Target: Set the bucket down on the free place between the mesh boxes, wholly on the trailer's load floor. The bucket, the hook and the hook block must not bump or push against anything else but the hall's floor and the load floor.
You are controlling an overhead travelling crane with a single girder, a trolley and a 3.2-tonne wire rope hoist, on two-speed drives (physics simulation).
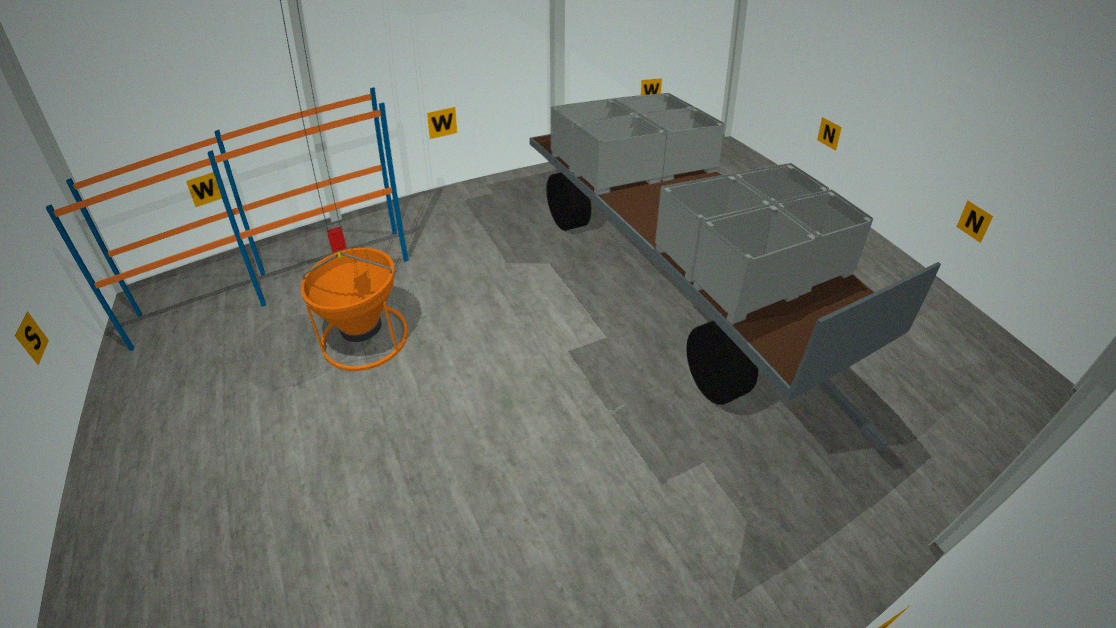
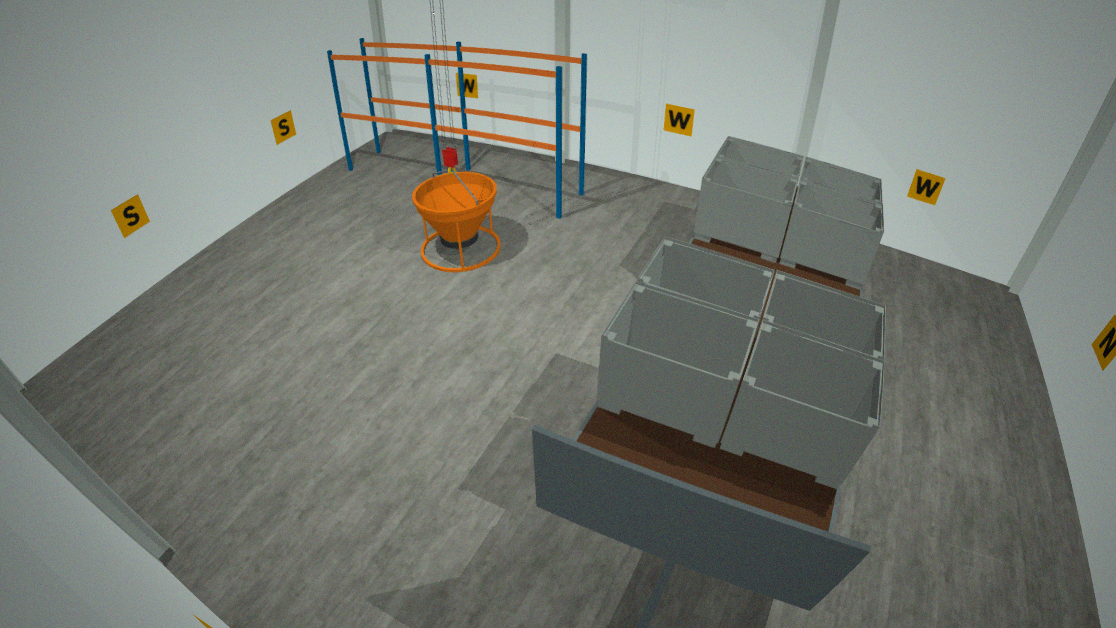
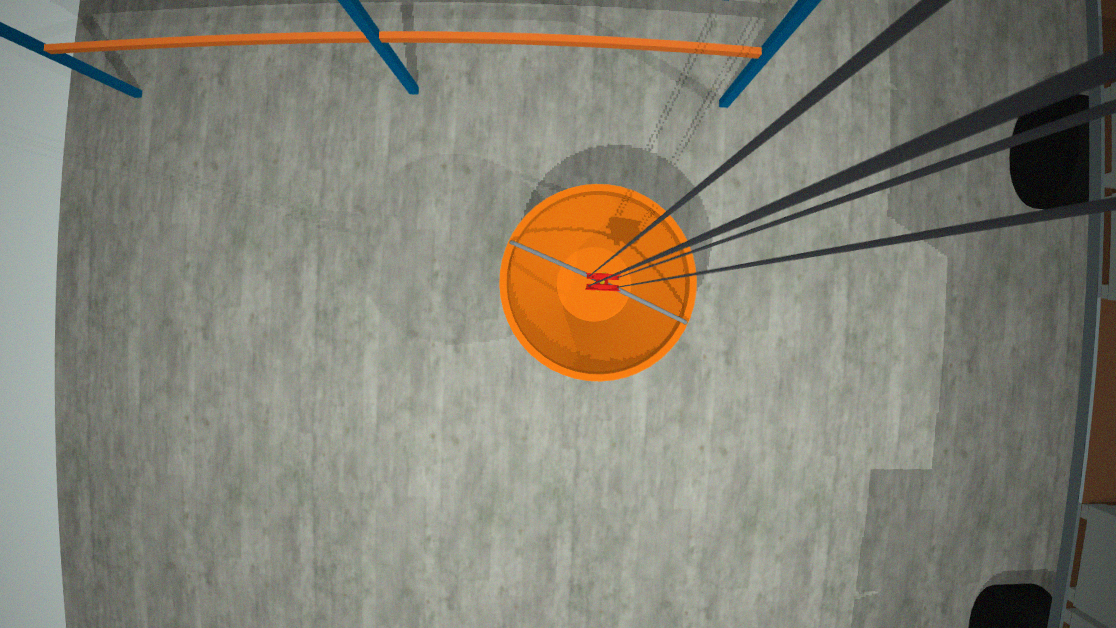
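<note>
The orange bucket [image 1: 355,318] [image 2: 454,222] [image 3: 546,328] is upright near the rack, its foot ring at or just above the floor; I cannot tell if it touches. My hook [image 1: 339,253] [image 2: 450,169] holds the bucket's raised grey bail, under the red hook block [image 1: 336,239] [image 2: 449,157] [image 3: 601,281]. The ropes lead up from the block. The trailer's brown load floor [image 1: 636,209] [image 2: 780,499] [image 3: 1100,406] carries two groups of grey mesh boxes, the rear group [image 1: 632,160] [image 2: 745,206] and the front group [image 1: 796,269] [image 2: 671,382], with a gap between them.
A rack with blue posts [image 1: 238,234] [image 2: 558,140] and orange beams [image 3: 210,42] stands by the W wall, close to the bucket. The trailer's grey headboard [image 1: 870,335] [image 2: 686,515] rises at its front end. Black wheels [image 1: 721,363] [image 3: 1052,152] show along its side.
</note>
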